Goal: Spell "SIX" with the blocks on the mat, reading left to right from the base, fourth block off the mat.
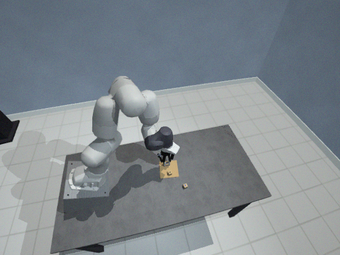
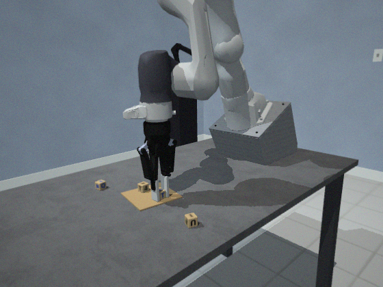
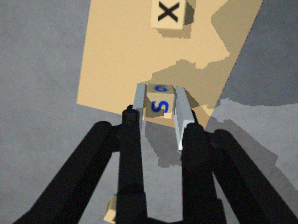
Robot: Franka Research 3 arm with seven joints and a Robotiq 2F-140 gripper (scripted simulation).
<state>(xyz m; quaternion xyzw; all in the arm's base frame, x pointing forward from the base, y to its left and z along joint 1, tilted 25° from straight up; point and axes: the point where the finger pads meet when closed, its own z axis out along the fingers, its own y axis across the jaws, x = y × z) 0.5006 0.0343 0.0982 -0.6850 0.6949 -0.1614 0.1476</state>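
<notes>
My gripper is now 40 mm to the left of the tan mat and 40 mm above it.
</notes>
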